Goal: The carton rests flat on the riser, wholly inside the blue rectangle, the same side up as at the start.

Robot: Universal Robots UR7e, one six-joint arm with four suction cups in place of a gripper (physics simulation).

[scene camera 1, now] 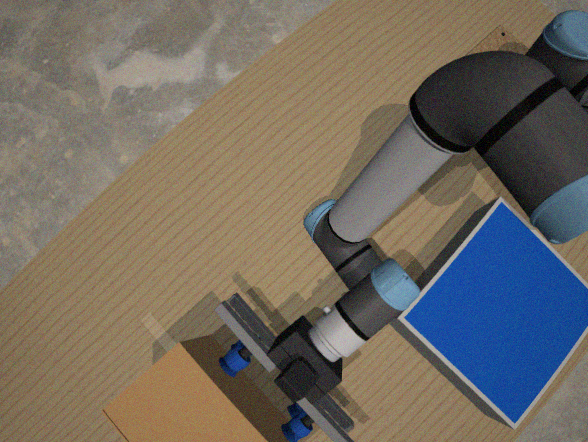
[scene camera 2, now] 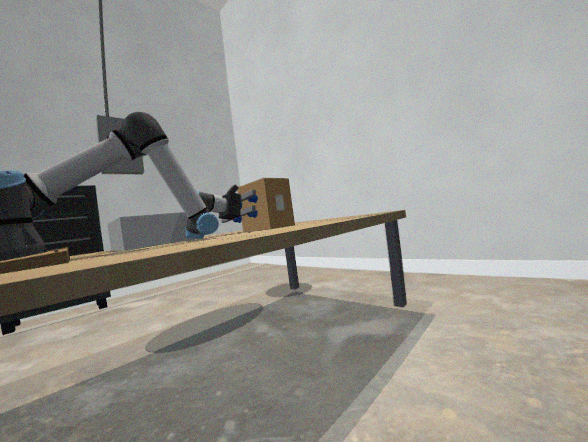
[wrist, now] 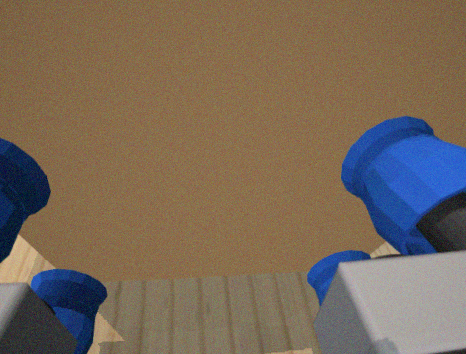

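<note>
The orange-brown carton (scene camera 1: 175,400) (scene camera 2: 278,215) (wrist: 225,125) stands on the table, away from the riser (scene camera 1: 417,345). The riser's top bears the blue rectangle (scene camera 1: 500,310). My gripper (scene camera 1: 266,392) (scene camera 2: 250,206) (wrist: 200,220) points sideways at the carton's broad side face, its blue cups very close to it. A narrow gap seems to lie between the cup rims and the face, and I see no cup pressed flat. The gripper holds nothing that I can make out. Part of the carton is cut off in scene camera 1. The riser cannot be made out clearly in scene camera 2.
The wooden table (scene camera 1: 165,210) (scene camera 2: 340,227) carries everything. My forearm (scene camera 1: 390,185) (scene camera 2: 177,175) reaches above it, and the wrist passes close to the riser's left corner. In scene camera 2 a dark cabinet (scene camera 2: 80,215) stands behind the table.
</note>
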